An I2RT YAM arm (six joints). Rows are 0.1 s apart.
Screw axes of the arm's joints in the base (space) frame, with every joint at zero. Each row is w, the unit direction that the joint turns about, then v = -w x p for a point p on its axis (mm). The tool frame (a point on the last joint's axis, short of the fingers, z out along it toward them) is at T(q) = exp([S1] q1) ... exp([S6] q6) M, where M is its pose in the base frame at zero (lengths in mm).
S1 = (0, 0, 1, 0.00, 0.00, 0.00)
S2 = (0, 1, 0, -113.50, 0.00, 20.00)
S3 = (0, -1, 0, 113.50, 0.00, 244.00)
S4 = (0, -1, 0, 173.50, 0.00, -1.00)
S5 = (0, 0, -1, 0.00, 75.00, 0.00)
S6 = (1, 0, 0, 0.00, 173.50, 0.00)
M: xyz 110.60 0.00 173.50 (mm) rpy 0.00 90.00 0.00 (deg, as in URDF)
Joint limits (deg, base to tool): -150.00..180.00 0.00..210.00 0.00..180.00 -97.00..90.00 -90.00..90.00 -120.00..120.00
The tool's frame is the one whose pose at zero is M.
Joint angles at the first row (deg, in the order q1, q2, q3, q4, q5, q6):
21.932, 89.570, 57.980, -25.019, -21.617, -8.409
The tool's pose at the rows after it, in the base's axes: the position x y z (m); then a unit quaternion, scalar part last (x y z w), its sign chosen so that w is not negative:
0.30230 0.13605 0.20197 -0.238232 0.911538 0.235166 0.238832
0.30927 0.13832 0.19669 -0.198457 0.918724 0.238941 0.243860
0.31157 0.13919 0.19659 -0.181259 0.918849 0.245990 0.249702
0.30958 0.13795 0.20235 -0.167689 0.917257 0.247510 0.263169
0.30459 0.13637 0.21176 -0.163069 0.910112 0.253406 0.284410
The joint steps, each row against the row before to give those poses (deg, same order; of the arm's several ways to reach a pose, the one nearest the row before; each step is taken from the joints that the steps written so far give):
-0.059, 3.851, 1.903, 1.490, -0.903, 7.724
0.023, 1.530, 0.023, 3.100, 1.085, 4.934
-0.010, 0.214, -0.141, 1.694, -0.013, 2.333
0.000, -1.424, -0.642, 1.149, 0.703, 1.755
0.087, -2.493, -1.163, 1.585, 0.197, 1.014

